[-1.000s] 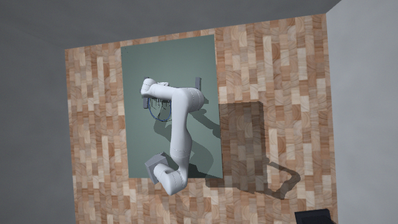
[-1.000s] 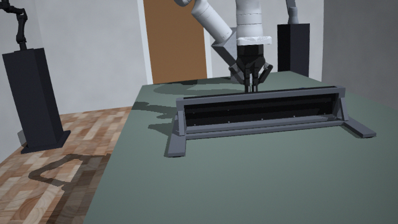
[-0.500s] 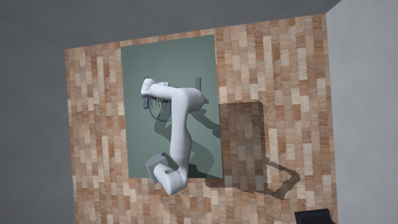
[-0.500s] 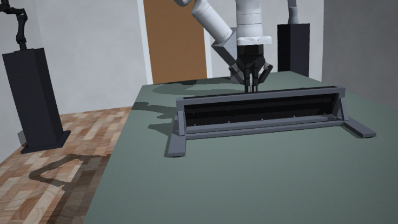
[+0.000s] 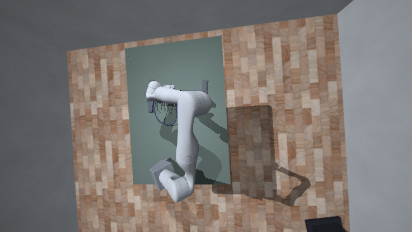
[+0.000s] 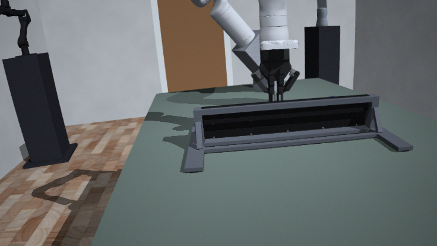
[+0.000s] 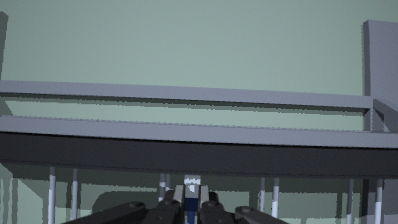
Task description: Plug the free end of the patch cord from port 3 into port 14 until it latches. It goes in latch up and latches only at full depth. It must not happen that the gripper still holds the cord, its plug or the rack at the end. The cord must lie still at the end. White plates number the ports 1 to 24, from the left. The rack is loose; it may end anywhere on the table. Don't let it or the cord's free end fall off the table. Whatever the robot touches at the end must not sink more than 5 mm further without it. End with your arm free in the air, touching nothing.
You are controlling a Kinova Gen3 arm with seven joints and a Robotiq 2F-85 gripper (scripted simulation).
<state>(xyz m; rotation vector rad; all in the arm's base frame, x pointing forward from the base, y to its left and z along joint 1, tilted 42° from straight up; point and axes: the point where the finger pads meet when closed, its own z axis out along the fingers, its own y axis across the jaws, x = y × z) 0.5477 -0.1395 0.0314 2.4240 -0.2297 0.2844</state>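
The plug lies 1 cm ahead of my hand and 1 cm below it.
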